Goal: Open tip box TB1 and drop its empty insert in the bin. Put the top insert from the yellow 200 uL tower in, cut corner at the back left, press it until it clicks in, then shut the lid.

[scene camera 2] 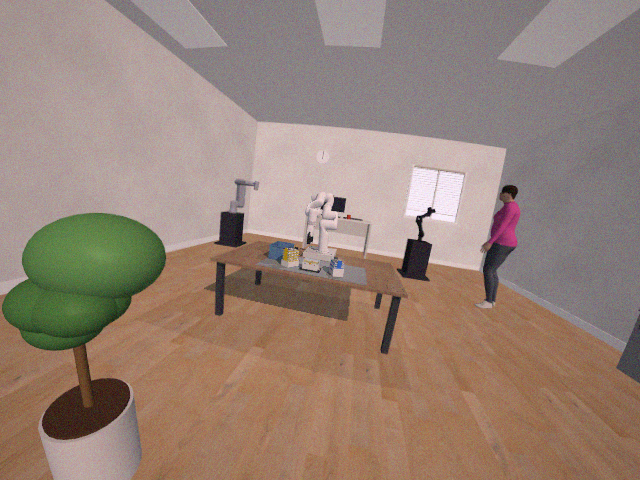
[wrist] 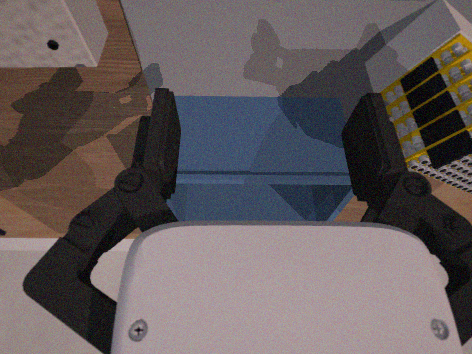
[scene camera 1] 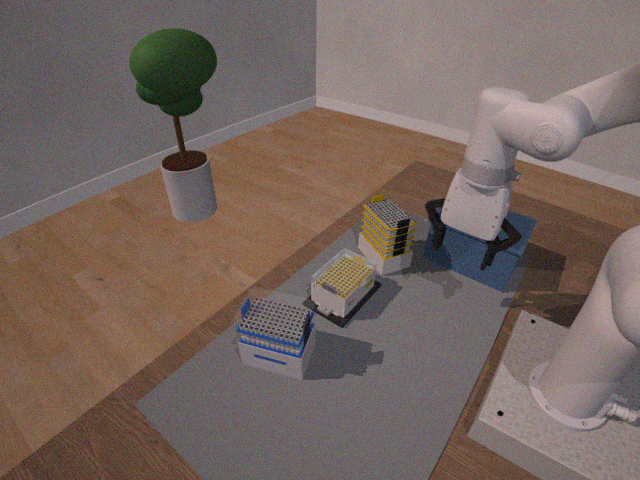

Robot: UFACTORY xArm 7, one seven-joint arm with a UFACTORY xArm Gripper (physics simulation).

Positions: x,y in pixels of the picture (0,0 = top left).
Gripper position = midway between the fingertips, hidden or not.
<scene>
My gripper (scene camera 1: 460,256) is open and holds nothing. A blue-trimmed tip box (scene camera 1: 276,332) rests on a grey mat (scene camera 1: 388,388).
</scene>
